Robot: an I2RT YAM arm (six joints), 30 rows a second.
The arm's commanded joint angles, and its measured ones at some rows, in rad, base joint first. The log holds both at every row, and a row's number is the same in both.
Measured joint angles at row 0:
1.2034, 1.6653, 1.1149, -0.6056, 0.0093, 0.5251
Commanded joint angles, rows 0 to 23:
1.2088, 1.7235, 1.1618, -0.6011, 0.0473, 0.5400
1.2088, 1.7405, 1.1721, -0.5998, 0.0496, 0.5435
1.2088, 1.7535, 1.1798, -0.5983, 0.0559, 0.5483
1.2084, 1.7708, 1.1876, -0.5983, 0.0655, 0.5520
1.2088, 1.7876, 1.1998, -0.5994, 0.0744, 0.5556
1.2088, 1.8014, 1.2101, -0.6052, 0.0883, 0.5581
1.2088, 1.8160, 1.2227, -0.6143, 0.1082, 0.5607
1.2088, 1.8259, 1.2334, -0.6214, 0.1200, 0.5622
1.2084, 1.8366, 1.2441, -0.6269, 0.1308, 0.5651
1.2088, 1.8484, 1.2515, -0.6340, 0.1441, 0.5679
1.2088, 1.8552, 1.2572, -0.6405, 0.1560, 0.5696
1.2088, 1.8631, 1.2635, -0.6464, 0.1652, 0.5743
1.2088, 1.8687, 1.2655, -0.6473, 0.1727, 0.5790
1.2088, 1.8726, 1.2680, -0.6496, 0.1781, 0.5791
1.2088, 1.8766, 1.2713, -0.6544, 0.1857, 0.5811
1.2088, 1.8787, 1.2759, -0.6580, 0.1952, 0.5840
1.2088, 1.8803, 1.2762, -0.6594, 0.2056, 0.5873
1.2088, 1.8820, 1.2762, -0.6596, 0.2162, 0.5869
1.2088, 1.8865, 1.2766, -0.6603, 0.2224, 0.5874
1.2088, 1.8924, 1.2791, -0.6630, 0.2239, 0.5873
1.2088, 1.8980, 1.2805, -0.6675, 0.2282, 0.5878
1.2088, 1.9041, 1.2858, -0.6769, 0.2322, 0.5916
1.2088, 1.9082, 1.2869, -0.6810, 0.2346, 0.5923
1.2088, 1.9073, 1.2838, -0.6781, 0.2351, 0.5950
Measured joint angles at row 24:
1.2034, 1.8961, 1.2499, -0.6388, 0.1989, 0.5797
